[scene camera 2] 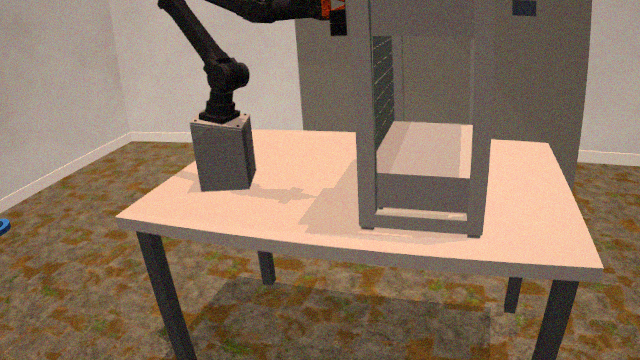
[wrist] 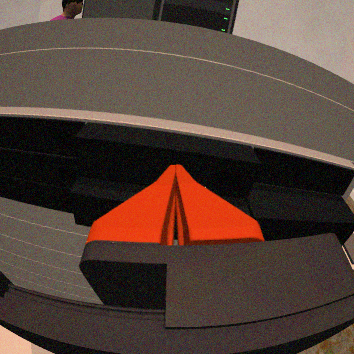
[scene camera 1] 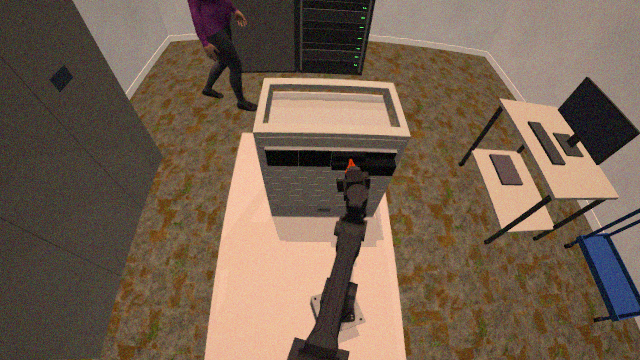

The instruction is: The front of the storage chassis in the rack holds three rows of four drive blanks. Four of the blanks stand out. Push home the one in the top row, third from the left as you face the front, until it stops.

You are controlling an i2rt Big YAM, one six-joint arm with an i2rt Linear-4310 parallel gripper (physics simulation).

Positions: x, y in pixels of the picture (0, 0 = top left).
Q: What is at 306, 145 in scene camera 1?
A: A grey rack.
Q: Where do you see a grey rack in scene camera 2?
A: At 441, 167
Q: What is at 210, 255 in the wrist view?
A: My gripper.
